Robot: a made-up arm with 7 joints.
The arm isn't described. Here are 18 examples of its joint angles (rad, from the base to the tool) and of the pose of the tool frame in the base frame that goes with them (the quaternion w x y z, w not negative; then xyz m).
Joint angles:
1: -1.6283 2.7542 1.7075 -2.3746 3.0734 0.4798 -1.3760
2: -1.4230 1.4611 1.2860 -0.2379 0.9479 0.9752 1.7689
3: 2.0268 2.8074 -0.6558 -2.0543 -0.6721 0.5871 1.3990
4: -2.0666 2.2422 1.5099 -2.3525 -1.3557 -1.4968 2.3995
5: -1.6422 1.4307 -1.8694 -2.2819 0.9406 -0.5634 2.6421
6: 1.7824 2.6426 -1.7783 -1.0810 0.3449 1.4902 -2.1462
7: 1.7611 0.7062 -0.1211 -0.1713 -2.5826 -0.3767 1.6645
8: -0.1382 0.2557 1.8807 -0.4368 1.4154 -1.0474 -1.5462
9: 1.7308 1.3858 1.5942 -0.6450 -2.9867 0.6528 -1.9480
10: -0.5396 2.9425 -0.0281 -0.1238 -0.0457 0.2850 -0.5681
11: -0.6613 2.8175 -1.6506 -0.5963 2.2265 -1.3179 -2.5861
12: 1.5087 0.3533 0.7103 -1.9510 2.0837 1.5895 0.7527
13: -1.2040 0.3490 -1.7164 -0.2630 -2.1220 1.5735 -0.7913
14: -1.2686 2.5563 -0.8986 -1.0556 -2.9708 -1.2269 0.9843
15: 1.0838 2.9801 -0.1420 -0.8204 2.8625 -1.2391 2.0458
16: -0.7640 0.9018 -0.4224 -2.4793 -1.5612 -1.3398 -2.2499
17: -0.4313 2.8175 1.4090 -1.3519 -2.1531 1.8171 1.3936
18: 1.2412 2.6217 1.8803 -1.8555 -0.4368 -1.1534 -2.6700
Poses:
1: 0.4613 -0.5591 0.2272 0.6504 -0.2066 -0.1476 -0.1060
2: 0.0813 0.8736 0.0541 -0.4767 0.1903 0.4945 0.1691
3: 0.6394 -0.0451 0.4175 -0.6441 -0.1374 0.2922 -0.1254
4: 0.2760 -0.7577 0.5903 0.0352 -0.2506 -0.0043 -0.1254
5: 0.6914 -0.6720 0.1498 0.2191 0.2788 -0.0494 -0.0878
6: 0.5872 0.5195 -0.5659 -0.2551 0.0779 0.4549 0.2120
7: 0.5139 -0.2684 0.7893 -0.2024 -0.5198 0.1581 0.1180
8: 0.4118 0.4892 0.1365 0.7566 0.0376 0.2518 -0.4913
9: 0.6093 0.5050 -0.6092 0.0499 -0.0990 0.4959 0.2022
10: 0.1915 0.9230 0.1953 0.2707 -0.2192 0.1286 0.4938
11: 0.1700 -0.7681 -0.6166 0.0312 -0.1946 0.3524 0.3706
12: 0.4806 -0.4000 0.1483 0.7661 -0.1393 0.2943 -0.1714
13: 0.4953 -0.8496 -0.1806 -0.0191 0.5111 0.0042 -0.2193
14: 0.5835 0.3742 0.6879 -0.2152 -0.0201 0.3800 0.3406
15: 0.3000 -0.6171 -0.7014 0.1929 0.4631 0.2519 0.0773
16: 0.8793 -0.3516 -0.1350 -0.2916 0.2097 -0.1138 0.0769
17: 0.9105 -0.1327 0.2651 -0.2883 -0.1483 -0.1883 0.4079
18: 0.8797 -0.3877 0.0262 -0.2740 0.3137 -0.1370 0.1806
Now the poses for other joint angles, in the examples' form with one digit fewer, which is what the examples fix.
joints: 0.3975 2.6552 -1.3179 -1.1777 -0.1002 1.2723 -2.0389
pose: 0.224 0.211 -0.938 0.159 0.088 0.454 0.180
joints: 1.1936 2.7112 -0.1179 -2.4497 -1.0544 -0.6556 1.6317
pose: 0.526 -0.361 0.288 -0.714 0.087 0.115 -0.213
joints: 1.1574 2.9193 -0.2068 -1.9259 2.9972 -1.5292 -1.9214
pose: 0.426 0.722 -0.178 -0.516 0.224 0.227 -0.194
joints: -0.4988 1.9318 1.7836 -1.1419 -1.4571 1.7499 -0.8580
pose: 0.519 0.360 0.046 0.774 -0.196 0.297 0.352
